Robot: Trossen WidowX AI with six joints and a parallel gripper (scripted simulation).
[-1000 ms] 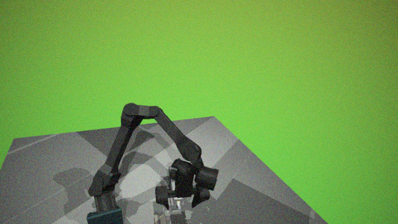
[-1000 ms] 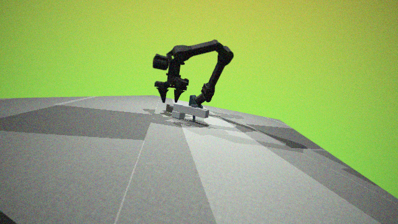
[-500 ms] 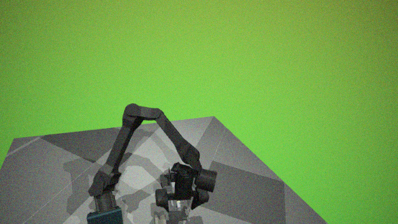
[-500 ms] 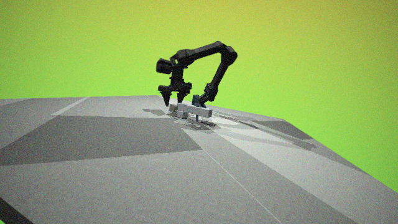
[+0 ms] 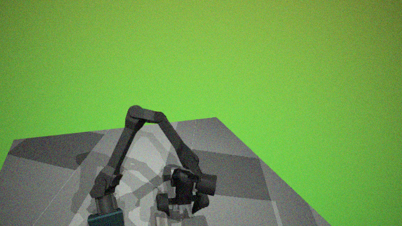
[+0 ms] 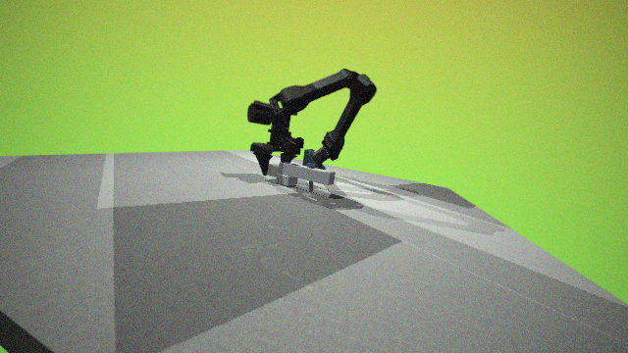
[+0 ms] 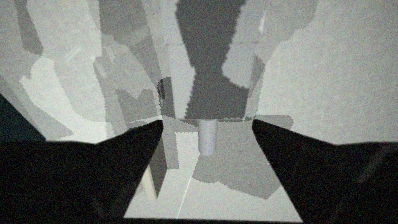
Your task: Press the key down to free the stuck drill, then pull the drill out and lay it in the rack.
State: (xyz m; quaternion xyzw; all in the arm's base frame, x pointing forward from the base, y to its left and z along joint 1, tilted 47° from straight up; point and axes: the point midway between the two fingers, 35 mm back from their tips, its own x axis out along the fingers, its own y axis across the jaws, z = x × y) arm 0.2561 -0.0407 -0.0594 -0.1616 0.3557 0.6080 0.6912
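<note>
Right now the yellow drill is 50 mm to the left of my gripper tip, 30 mm above it and 20 mm ahead of it. From my gripper tip the other things lie so: grey slotted rack (90 mm behind, 30 mm to the right); then grey block (110 mm to the left, 30 mm ahead, 20 mm above); then blue key (130 mm to the left, 40 mm ahead, 30 mm above).
</note>
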